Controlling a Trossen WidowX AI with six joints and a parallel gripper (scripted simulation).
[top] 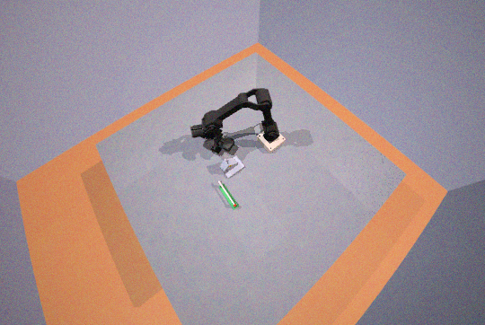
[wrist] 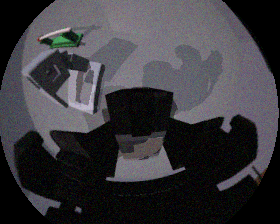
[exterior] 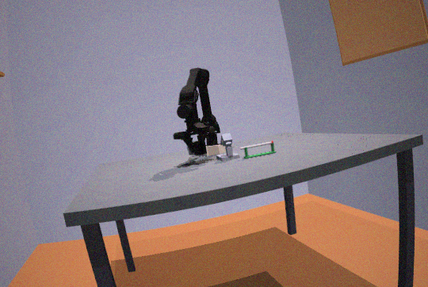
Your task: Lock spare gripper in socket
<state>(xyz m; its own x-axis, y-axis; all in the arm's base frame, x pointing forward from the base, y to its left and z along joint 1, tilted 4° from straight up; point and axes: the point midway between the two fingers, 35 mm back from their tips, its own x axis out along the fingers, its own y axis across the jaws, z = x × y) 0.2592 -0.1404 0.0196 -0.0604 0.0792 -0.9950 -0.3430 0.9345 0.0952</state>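
The spare gripper lies 2 cm above my gripper tip, 1 cm to the right of it and 1 cm behind it. Also, from my gripper tip: green bar-shaped rack: 24 cm to the left, 12 cm ahead, 3 cm below; then grey socket mount: 13 cm to the left, 3 cm ahead.
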